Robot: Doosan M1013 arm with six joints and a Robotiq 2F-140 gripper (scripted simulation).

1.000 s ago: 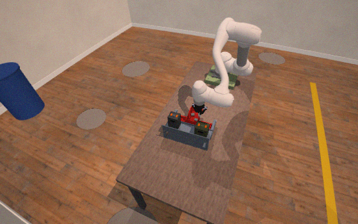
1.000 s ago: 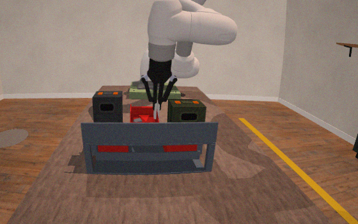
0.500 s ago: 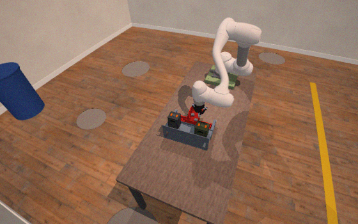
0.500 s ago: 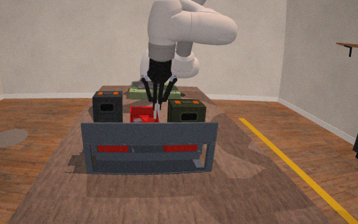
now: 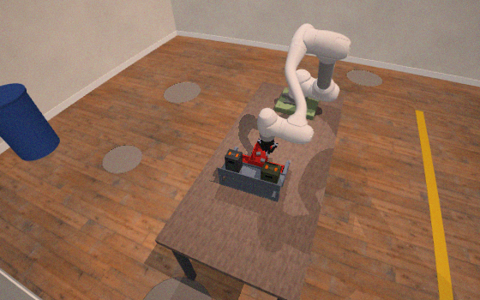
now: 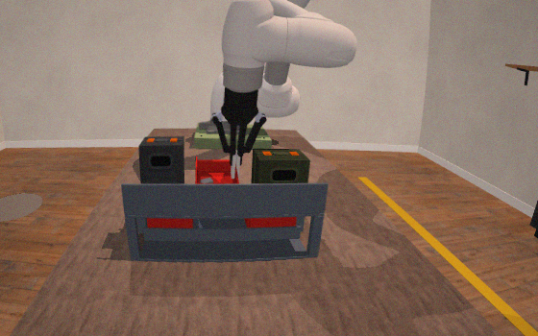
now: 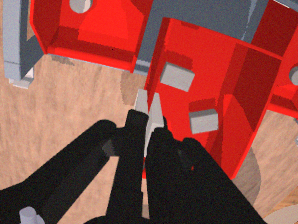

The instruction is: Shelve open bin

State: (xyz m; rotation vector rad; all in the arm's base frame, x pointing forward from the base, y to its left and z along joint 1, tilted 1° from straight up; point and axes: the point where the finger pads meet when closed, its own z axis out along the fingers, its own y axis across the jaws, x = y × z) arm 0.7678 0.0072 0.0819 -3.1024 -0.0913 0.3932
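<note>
The shelf floor lies 12 cm ahead of my hand, 4 cm to the right of it and 12 cm below it. Round my hand: shelf back board 25 cm ahead, 3 cm to the right, 1 cm above; then dark green box 17 cm ahead, 8 cm to the left, 3 cm above; then black box 18 cm ahead, 15 cm to the right, 4 cm above.
</note>
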